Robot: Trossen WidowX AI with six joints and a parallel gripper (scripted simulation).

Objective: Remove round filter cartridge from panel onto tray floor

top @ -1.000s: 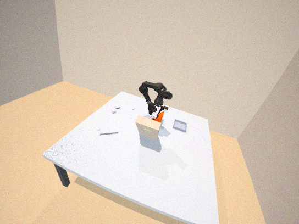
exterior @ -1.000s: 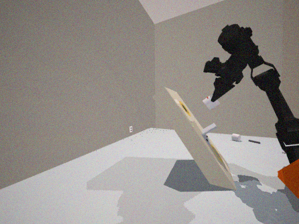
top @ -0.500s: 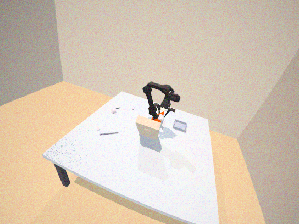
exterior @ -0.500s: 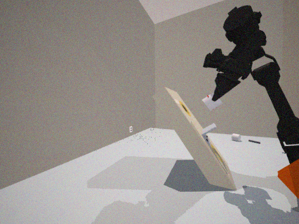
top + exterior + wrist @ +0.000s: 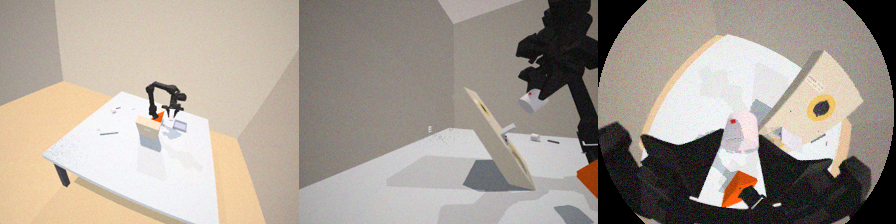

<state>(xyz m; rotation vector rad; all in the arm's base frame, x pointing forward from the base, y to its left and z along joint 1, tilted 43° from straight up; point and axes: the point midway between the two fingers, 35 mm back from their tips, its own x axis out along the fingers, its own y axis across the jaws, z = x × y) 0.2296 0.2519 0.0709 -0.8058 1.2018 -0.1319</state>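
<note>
My gripper tip is 290 mm past the grey tray, 140 mm to the right of it and 260 mm above it. From my gripper tip the other things lie so: beige service panel (100 mm ahead, 160 mm to the right, 110 mm below); then round filter cartridge (right at my gripper tip).
</note>
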